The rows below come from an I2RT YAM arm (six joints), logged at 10 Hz.
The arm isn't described. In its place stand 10 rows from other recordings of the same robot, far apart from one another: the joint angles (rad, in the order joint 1, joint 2, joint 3, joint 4, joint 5, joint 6), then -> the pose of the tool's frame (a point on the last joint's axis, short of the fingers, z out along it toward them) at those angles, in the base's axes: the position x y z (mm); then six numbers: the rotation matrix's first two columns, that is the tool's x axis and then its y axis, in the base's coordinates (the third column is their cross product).
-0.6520, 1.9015, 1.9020, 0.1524, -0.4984, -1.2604 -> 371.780 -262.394 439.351 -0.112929 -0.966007 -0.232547 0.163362 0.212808 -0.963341
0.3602, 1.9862, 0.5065, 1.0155, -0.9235, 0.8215 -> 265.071 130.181 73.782 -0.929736 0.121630 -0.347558 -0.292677 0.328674 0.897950
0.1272, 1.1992, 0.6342, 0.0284, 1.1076, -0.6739 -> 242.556 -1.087 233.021 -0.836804 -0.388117 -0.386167 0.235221 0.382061 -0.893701
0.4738, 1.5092, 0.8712, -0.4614, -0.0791, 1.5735 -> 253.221 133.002 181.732 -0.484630 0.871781 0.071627 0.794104 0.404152 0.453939
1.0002, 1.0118, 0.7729, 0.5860, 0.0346, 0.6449 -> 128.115 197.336 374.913 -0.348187 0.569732 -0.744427 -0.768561 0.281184 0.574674
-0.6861, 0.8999, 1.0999, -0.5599, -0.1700, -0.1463 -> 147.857 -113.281 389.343 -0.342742 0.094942 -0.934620 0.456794 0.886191 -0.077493
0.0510, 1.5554, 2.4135, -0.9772, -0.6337, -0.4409 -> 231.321 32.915 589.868 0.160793 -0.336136 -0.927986 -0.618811 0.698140 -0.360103
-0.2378, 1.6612, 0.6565, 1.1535, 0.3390, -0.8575 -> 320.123 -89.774 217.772 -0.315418 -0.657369 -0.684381 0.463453 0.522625 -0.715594
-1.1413, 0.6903, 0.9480, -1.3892, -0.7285, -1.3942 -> 55.207 -63.619 311.052 -0.617990 -0.414751 -0.667885 -0.272545 0.909865 -0.312834
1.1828, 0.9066, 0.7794, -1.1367, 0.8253, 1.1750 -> 76.251 117.426 256.251 -0.640933 0.086173 -0.762744 0.123064 0.992361 0.008704
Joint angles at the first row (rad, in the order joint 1, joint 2, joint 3, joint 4, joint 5, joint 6):
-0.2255, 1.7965, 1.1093, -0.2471, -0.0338, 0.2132
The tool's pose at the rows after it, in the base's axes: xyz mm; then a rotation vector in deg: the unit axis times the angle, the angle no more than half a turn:
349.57 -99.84 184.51 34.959 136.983 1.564
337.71 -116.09 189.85 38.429 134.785 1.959
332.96 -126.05 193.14 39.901 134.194 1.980
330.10 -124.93 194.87 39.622 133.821 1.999
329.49 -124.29 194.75 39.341 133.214 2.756
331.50 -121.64 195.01 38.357 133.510 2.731
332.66 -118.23 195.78 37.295 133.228 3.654
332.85 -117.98 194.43 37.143 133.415 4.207
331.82 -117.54 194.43 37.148 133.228 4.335
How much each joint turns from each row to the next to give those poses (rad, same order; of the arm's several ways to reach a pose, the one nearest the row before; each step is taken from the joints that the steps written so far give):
-0.0566, -0.0538, -0.0293, 0.0124, -0.0060, 0.0184
-0.0553, -0.0353, -0.0246, 0.0092, -0.0231, 0.0092
-0.0322, -0.0093, 0.0030, -0.0107, -0.0138, -0.0046
-0.0001, -0.0152, -0.0122, 0.0045, -0.0015, -0.0015
0.0000, -0.0048, -0.0092, 0.0154, -0.0107, 0.0031
0.0092, 0.0031, 0.0046, -0.0015, 0.0015, -0.0062
0.0091, -0.0030, -0.0031, 0.0092, -0.0107, 0.0000
0.0001, 0.0031, -0.0015, 0.0015, -0.0077, 0.0000
0.0000, -0.0047, -0.0062, 0.0046, -0.0016, 0.0016

